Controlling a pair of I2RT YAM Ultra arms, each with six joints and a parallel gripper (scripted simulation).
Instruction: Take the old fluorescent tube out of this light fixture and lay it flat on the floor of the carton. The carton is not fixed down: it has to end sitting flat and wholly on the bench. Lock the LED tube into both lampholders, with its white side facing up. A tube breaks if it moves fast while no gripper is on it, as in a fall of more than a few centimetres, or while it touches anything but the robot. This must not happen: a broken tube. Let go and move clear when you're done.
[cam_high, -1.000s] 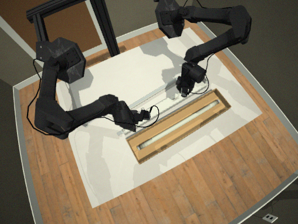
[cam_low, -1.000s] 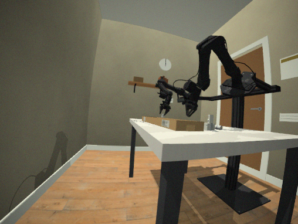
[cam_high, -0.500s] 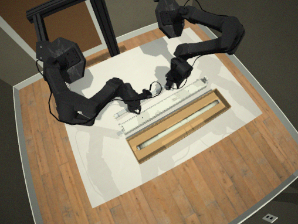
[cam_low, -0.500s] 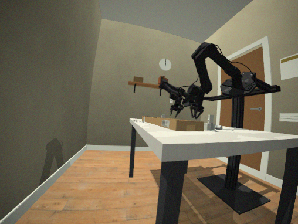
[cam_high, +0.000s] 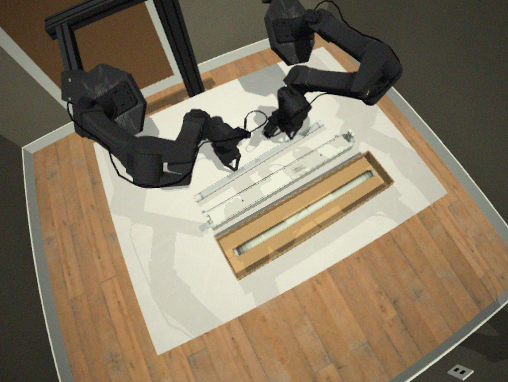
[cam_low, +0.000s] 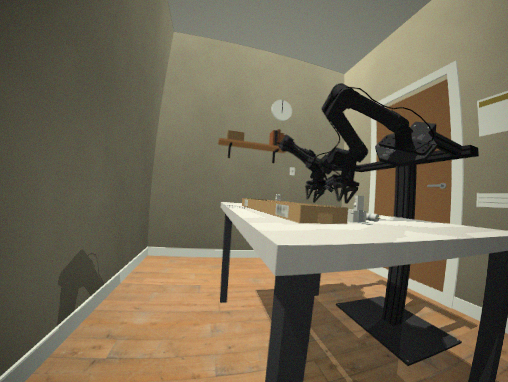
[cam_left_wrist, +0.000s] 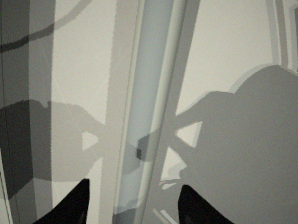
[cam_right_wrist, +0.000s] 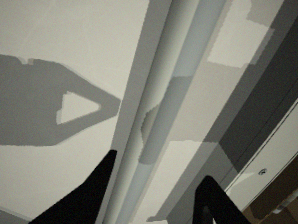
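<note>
My left gripper is now 12 cm to the left of the LED tube, 6 cm above it and 2 cm short of it. The rest, counted from my left hand: brown carton: 28 cm ahead, 8 cm to the right, 5 cm below; then old fluorescent tube: 28 cm ahead, 7 cm to the right, 5 cm below.
The LED tube lies 120 mm to the left of my right hand and 50 mm below it. Round my right hand: brown carton (270 mm ahead, 160 mm to the left, 40 mm below); old fluorescent tube (260 mm ahead, 170 mm to the left, 50 mm below).
</note>
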